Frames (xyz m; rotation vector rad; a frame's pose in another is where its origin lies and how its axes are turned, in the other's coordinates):
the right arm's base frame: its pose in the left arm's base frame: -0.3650 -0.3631 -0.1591 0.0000 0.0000 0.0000
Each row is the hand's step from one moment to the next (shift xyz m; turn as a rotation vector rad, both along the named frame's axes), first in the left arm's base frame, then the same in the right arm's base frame.
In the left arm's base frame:
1: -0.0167 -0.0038 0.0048 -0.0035 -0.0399 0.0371
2: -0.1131 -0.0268 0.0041 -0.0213 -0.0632 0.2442
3: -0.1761 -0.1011 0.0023 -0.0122 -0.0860 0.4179
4: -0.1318 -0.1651 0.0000 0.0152 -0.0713 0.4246
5: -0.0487 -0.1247 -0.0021 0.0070 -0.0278 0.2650
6: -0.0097 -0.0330 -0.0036 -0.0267 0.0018 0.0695
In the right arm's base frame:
1: -0.0167 -0.0038 0.0048 -0.0035 -0.0399 0.0371
2: -0.1131 -0.0268 0.0041 -0.0213 -0.0632 0.2442
3: -0.1761 -0.1011 0.0023 -0.0122 -0.0860 0.4179
4: -0.1318 -0.1651 0.0000 0.0152 -0.0713 0.4246
5: -0.0487 -0.1247 -0.0021 0.0070 -0.0278 0.2650
6: -0.0097 -0.0330 -0.0036 -0.0267 0.0018 0.0695

